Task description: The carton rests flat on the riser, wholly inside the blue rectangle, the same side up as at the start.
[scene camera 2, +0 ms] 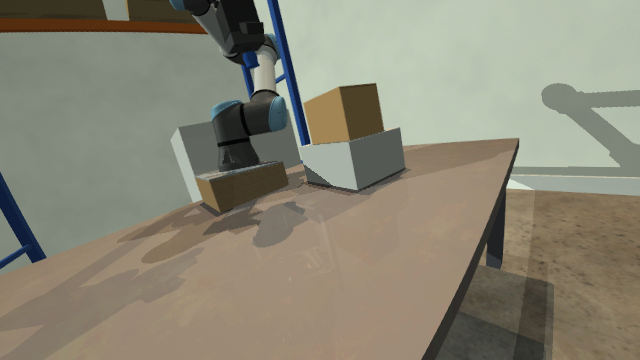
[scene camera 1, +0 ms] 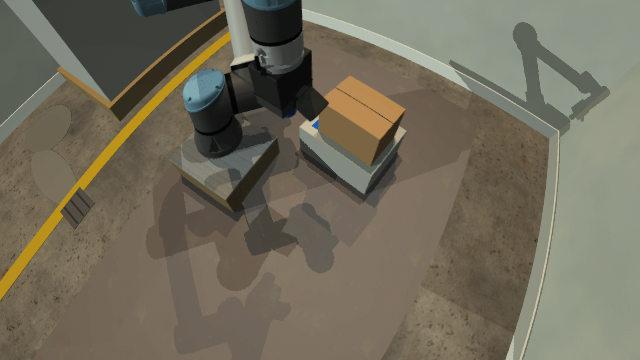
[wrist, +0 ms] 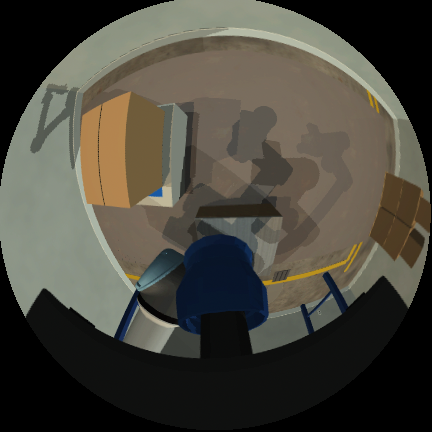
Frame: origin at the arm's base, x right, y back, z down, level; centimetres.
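Seen in the pictures: end effector, tool point: [scene camera 2: 253, 66] [wrist: 217, 263]; arm's base, origin of the base link: [scene camera 2: 239, 166] [scene camera 1: 218, 137].
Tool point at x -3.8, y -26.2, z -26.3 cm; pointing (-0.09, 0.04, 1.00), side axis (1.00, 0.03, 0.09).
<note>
Pixels of each thing's top centre, then the offset from my tool point to it.
- orange-brown carton, middle of its top: [wrist: 97, 153] [scene camera 1: 363, 104] [scene camera 2: 337, 93] dx -19.6, dy -7.8, dz +10.8 cm
- pale riser, middle of its top: [wrist: 134, 157] [scene camera 1: 354, 128] [scene camera 2: 345, 137] dx -21.0, dy -6.2, dz +23.8 cm
- blue rectangle, middle of its top: [wrist: 134, 157] [scene camera 1: 354, 128] dx -21.0, dy -6.2, dz +23.8 cm
The orange-brown carton [scene camera 1: 360, 112] [scene camera 2: 345, 115] [wrist: 120, 150] sits on the pale riser [scene camera 1: 335, 164] [scene camera 2: 330, 160] [wrist: 178, 150], its seamed face up. It looks flat, with no visible tilt. A small piece of the blue rectangle [scene camera 1: 315, 125] [wrist: 157, 192] shows beside one end of the carton; the rest is hidden under or behind it, so whether the carton lies wholly inside cannot be told. My gripper, a blue suction cup [scene camera 1: 289, 114] [scene camera 2: 251, 60] [wrist: 218, 250], is off and holds nothing. It hangs apart from the carton, off to the robot base's side and above the table.
The arm stands on a wood-sided block [scene camera 1: 200, 167] [scene camera 2: 245, 190] [wrist: 267, 224] beside the riser. A grey cabinet [scene camera 2: 184, 157] and blue rack posts [scene camera 2: 288, 75] stand behind. Brown boxes [wrist: 400, 215] show at the right edge of the wrist view. The table's edge [scene camera 2: 472, 270] runs along the right.
</note>
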